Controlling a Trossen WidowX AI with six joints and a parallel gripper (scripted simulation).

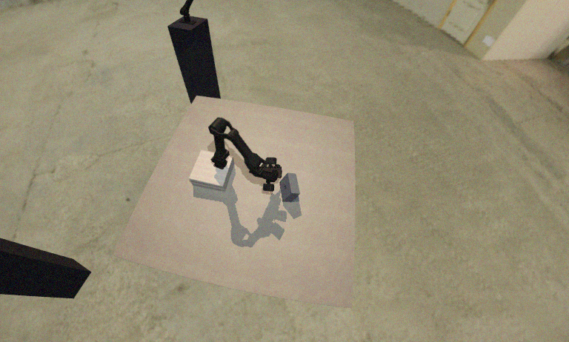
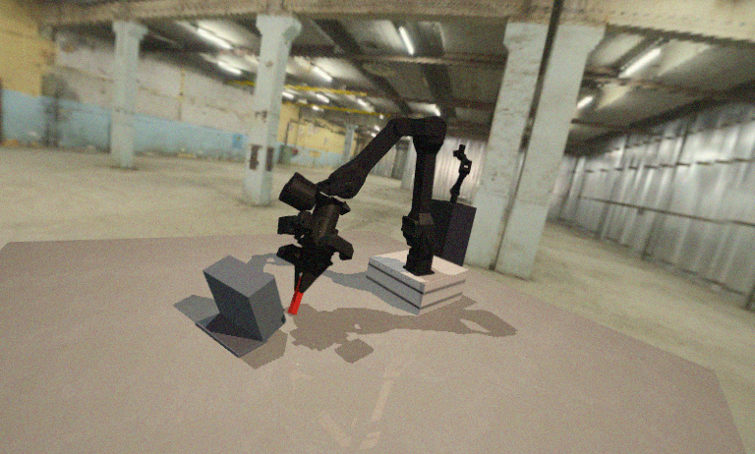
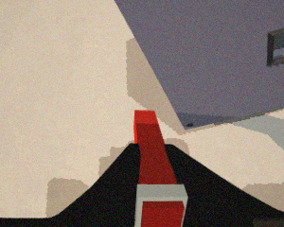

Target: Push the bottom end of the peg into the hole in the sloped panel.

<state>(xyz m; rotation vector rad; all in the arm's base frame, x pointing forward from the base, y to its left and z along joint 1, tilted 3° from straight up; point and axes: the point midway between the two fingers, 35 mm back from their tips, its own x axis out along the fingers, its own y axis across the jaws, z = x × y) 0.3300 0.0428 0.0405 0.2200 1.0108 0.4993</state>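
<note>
The grey sloped panel lies 9 cm ahead of my gripper tip, 3 cm to the right of it and 2 cm below it. The rest, counted from my gripper tip: red square peg 1 cm behind, 1 cm to the right, 1 cm above.
</note>
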